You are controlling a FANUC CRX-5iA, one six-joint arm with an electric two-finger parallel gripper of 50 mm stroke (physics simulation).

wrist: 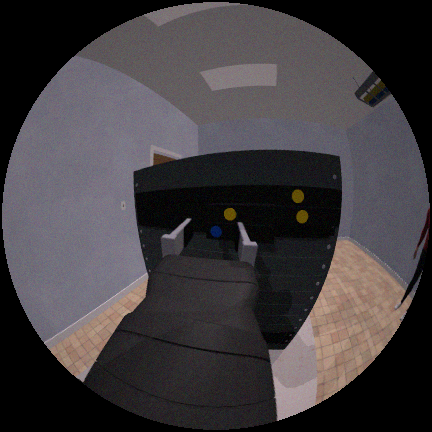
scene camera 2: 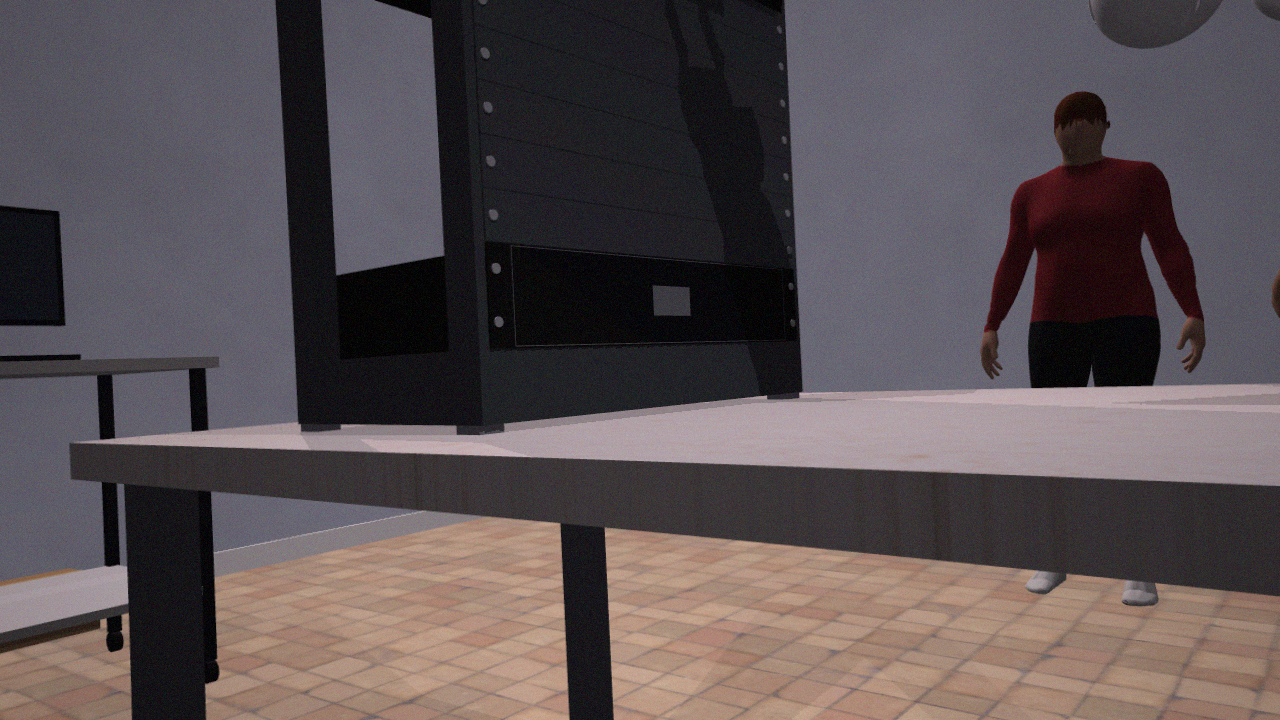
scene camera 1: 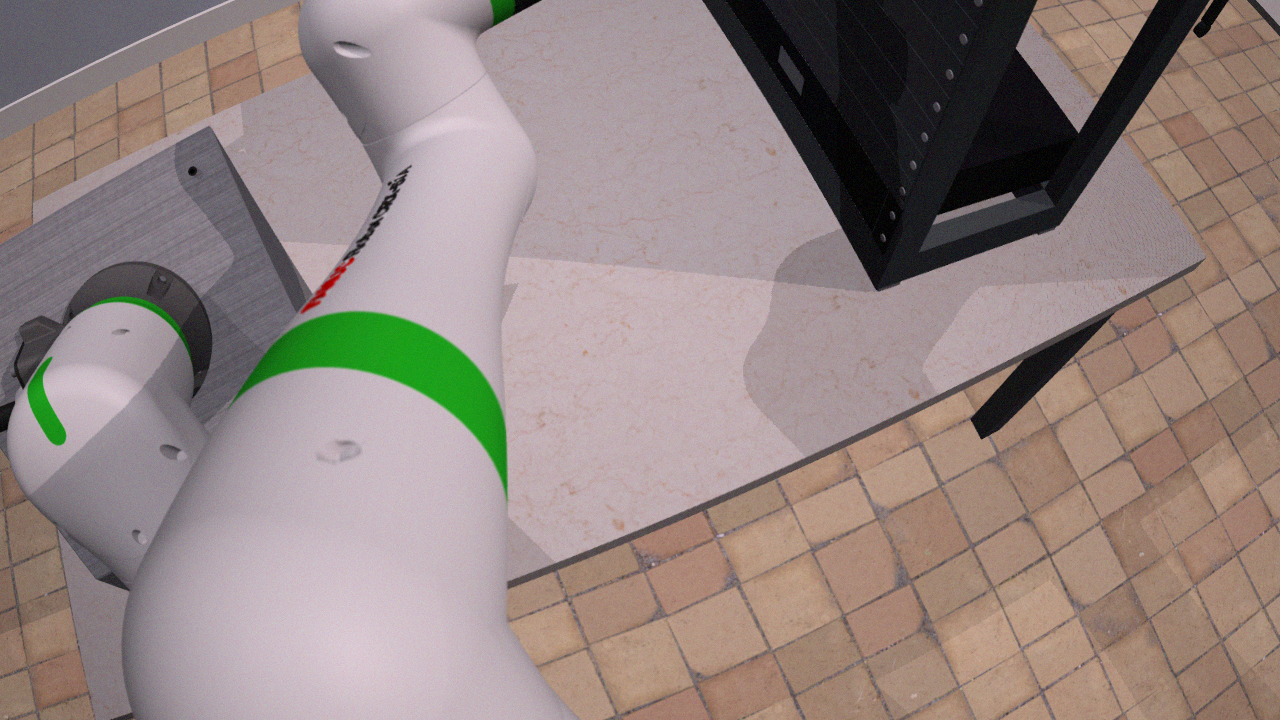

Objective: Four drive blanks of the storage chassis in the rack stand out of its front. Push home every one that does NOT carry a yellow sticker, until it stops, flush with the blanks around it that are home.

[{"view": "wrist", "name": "black rack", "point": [289, 201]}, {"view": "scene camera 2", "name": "black rack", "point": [617, 198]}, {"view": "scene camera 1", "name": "black rack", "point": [899, 118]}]
